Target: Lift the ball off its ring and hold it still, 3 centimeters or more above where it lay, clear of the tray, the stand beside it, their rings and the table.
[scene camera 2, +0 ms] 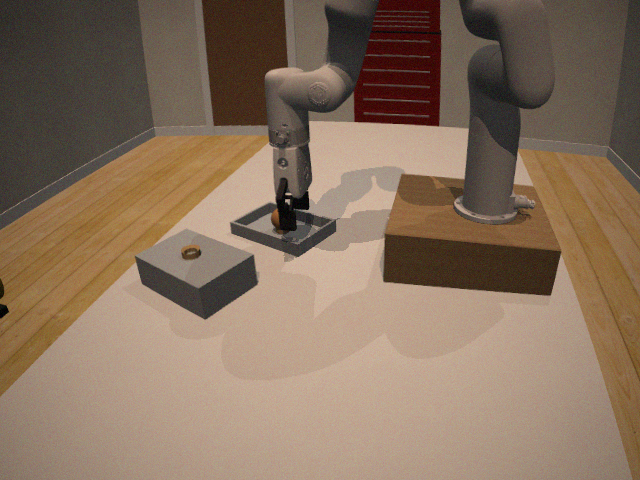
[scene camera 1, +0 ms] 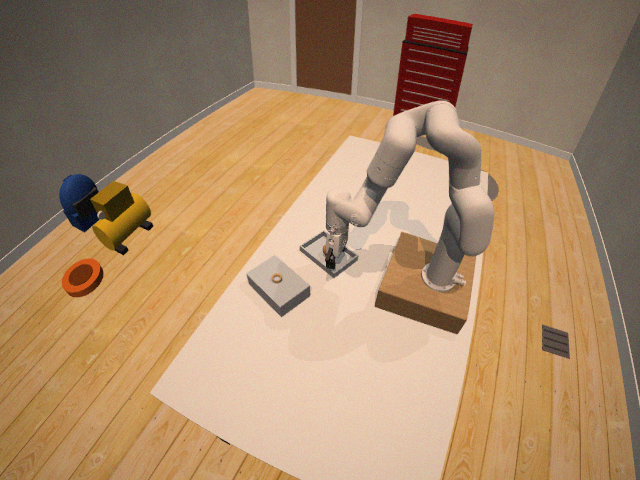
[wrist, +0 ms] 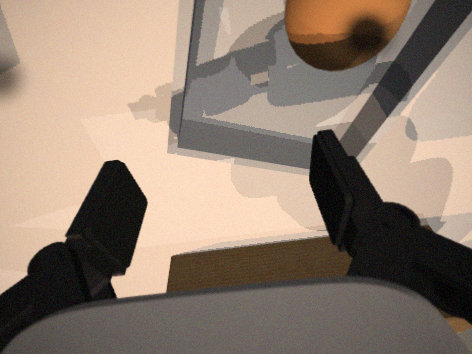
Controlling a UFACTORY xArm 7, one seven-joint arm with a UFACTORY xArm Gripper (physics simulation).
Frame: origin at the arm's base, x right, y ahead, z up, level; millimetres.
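Seen in the pictures: gripper, fingertip midpoint: [scene camera 2: 295,219] [scene camera 1: 335,258] [wrist: 221,168]; arm's base at its link origin: [scene camera 2: 485,210] [scene camera 1: 438,277].
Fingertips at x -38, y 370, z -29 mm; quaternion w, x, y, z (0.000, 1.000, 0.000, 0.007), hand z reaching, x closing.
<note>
Pixels of each thing's top centre, then the offset from my fingertips to it. "pt": a spot on its surface instead.
- orange ball at its top centre: [wrist: 368,22] [scene camera 2: 281,208] [scene camera 1: 328,245] dz -7, dx +60, dy +50 mm
- grey tray at its top centre: [wrist: 337,6] [scene camera 2: 282,220] [scene camera 1: 328,250] dz -36, dx +60, dy +50 mm
- empty ring at a spot on its surface: [scene camera 2: 190,256] [scene camera 1: 276,282] pt dz +6, dx -184, dy +139 mm
The orange ball [scene camera 1: 325,250] [scene camera 2: 276,219] [wrist: 345,30] sits inside the grey tray [scene camera 1: 314,260] [scene camera 2: 263,241] [wrist: 245,150]. It is partly behind a finger in both scene views and cut off by the top edge in the wrist view. Its ring is mostly hidden. My gripper [scene camera 1: 333,258] [scene camera 2: 295,212] [wrist: 221,168] is open and empty, pointing down over the tray's near part. In the wrist view the ball lies beyond the fingertips, up and to the right, not between them. The grey stand [scene camera 1: 263,271] [scene camera 2: 196,271] beside the tray bears an empty ring [scene camera 1: 276,282] [scene camera 2: 190,256].
The robot's wooden base block [scene camera 1: 418,310] [scene camera 2: 465,263] [wrist: 260,265] stands to the right of the tray in the scene views. The tray's low walls surround the ball. A yellow machine [scene camera 1: 121,222] and an orange ring-shaped object [scene camera 1: 68,285] are far left.
</note>
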